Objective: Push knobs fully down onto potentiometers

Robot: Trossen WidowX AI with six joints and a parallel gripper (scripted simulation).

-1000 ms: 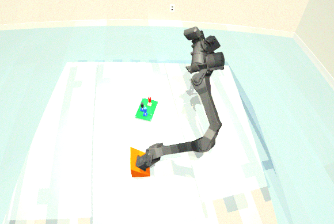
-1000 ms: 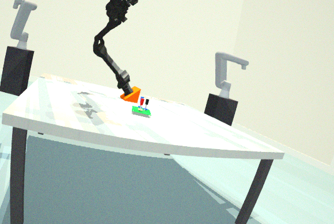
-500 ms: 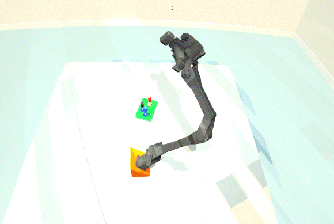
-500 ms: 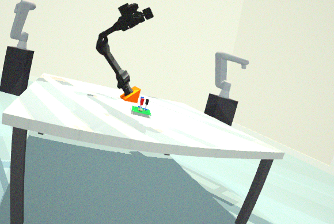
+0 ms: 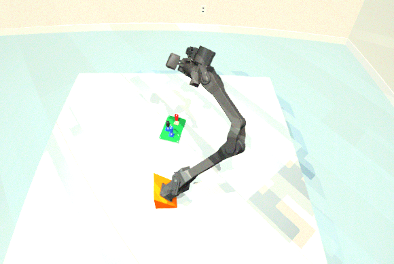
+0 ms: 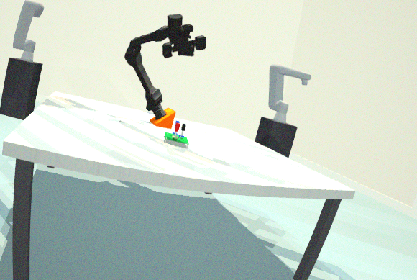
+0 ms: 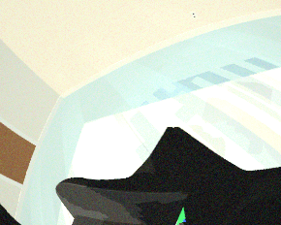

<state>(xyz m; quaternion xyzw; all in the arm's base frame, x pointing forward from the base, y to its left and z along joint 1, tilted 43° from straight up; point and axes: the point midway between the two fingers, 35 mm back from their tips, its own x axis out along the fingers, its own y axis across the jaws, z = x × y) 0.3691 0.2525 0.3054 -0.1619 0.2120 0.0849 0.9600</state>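
Now: the blue knob 29 cm below my gripper tip, 13 cm behind it and 4 cm to the left of it. Also, from my gripper tip: red knob: 29 cm below, 5 cm behind, 2 cm to the left.
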